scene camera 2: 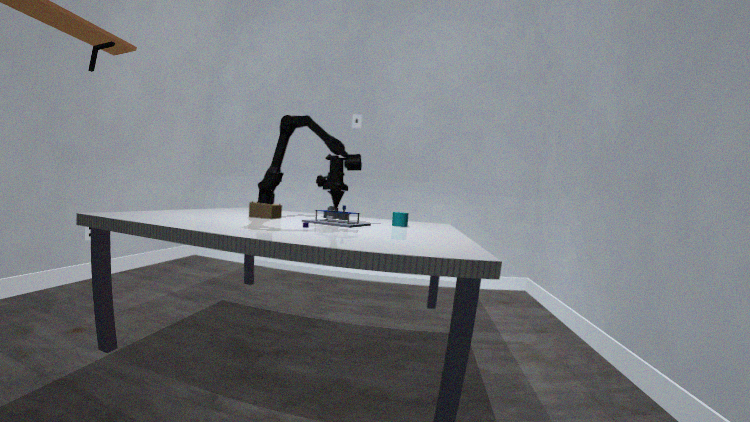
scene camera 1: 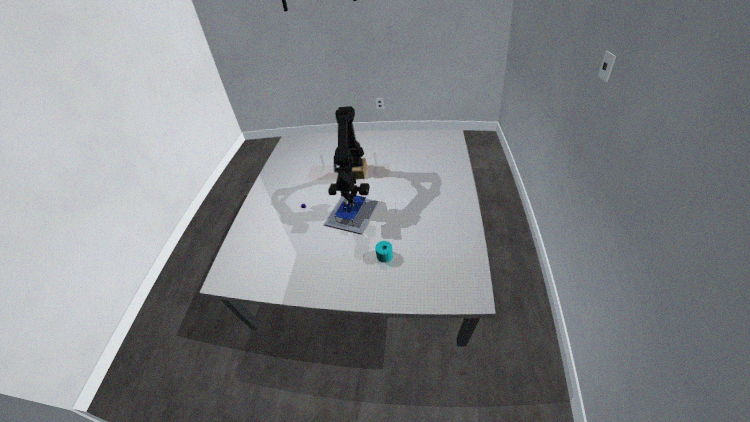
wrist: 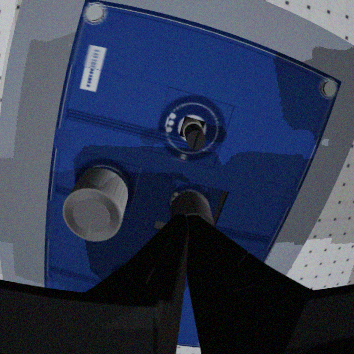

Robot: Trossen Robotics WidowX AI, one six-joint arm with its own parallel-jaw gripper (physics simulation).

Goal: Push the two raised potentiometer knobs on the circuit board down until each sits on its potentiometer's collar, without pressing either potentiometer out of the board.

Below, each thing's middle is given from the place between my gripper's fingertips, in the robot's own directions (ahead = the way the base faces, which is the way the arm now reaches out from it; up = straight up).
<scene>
The grey potentiometer knob (wrist: pixel 189 202) is 10 mm below my hand.
</scene>
